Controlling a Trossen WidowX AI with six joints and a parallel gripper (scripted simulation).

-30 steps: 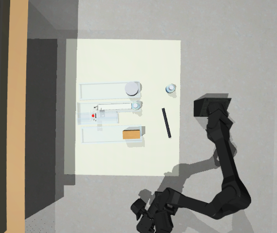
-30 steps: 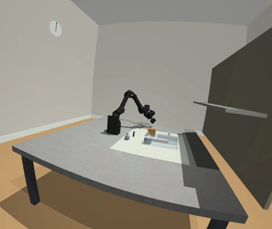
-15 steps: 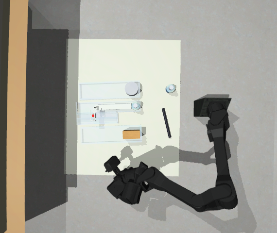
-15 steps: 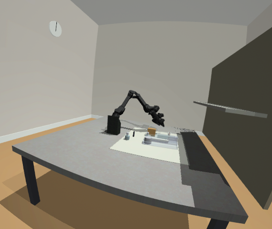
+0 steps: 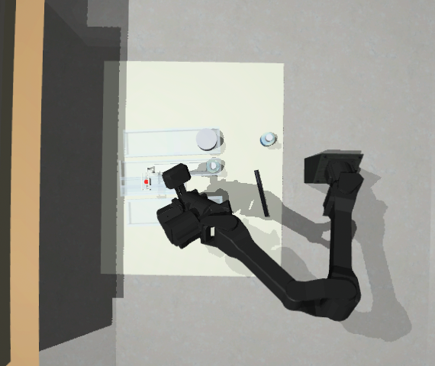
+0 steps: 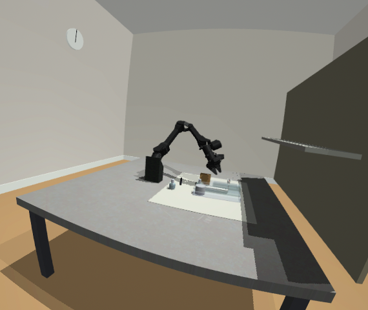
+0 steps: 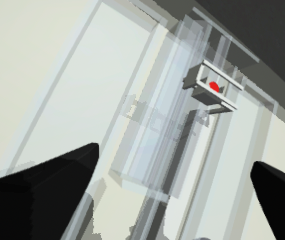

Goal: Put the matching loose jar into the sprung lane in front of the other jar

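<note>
Right now my gripper tip is 6 cm above the white pusher part and 4 cm to the left of it. The rest, counted from my gripper tip: brown box 9 cm behind, 7 cm below, 5 cm to the left; then red mark 7 cm ahead, 3 cm to the right, 3 cm below; then sprung lane 9 cm below, 4 cm to the right, 4 cm ahead.
</note>
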